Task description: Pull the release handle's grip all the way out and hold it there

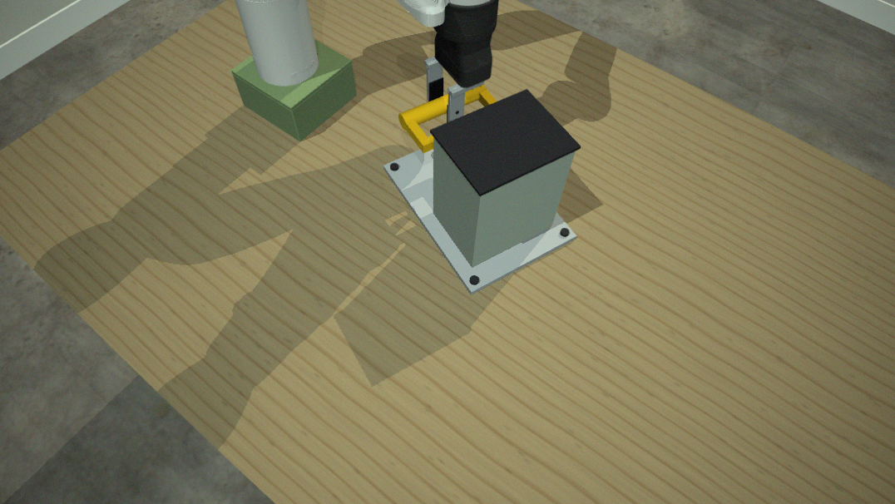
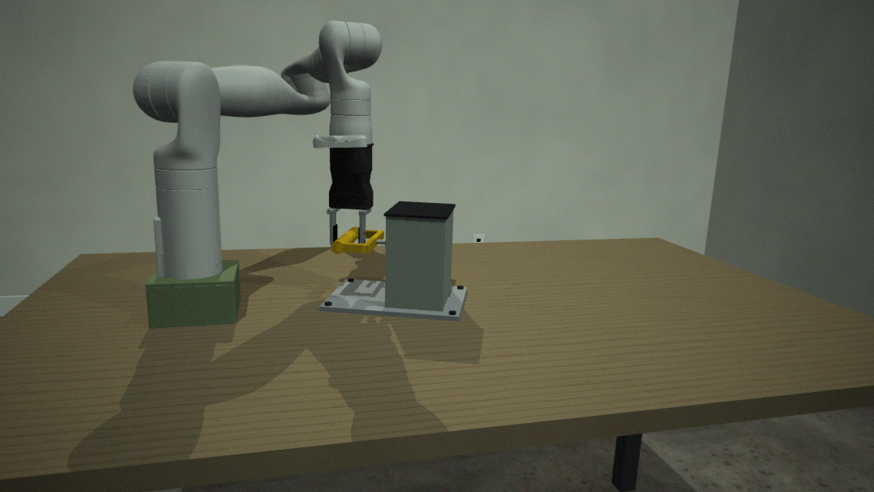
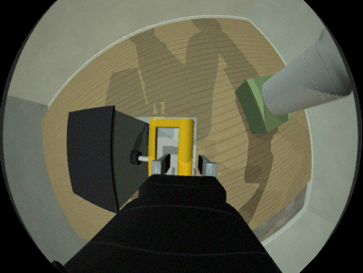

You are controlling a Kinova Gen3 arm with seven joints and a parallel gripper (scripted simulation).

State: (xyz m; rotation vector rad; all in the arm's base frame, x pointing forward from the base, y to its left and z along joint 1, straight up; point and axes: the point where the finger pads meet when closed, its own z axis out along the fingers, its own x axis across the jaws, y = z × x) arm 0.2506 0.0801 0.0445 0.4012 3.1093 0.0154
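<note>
My hand is 90 mm short of the grey base plate, 30 mm to the left of it and 110 mm above it.
</note>
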